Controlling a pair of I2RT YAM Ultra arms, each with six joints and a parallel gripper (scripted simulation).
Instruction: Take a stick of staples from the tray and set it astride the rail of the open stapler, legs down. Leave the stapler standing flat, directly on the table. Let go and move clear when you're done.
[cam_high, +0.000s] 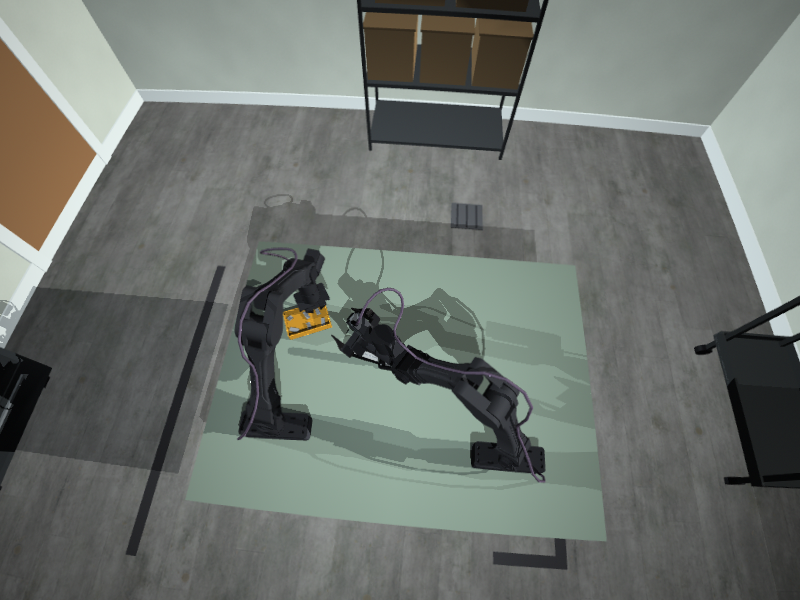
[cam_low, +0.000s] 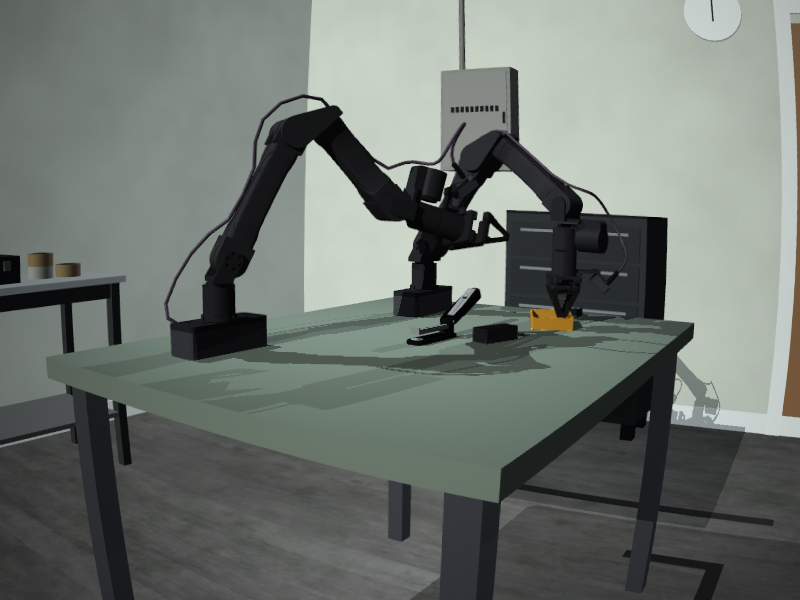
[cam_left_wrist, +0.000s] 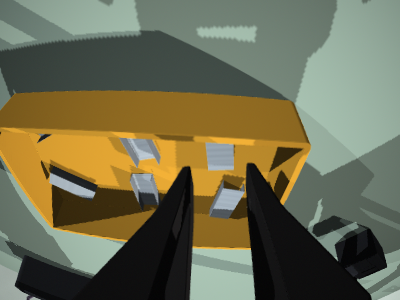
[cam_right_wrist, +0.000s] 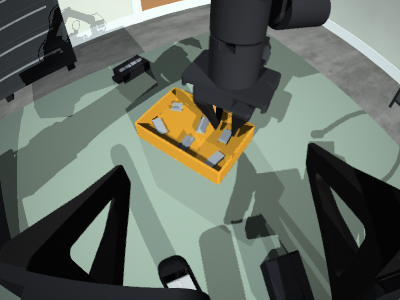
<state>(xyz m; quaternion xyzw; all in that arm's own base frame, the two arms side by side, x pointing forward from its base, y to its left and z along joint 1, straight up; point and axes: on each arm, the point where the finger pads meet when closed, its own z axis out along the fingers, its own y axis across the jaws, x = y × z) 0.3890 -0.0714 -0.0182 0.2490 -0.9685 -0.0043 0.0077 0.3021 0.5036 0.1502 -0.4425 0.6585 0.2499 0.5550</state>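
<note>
The orange tray is 4 cm behind my left hand, 3 cm to the left of it and 2 cm below it. Also, from my left hand: black stapler 15 cm behind, 25 cm to the right, 1 cm above; black block 5 cm behind, 23 cm to the right, 2 cm below.
</note>
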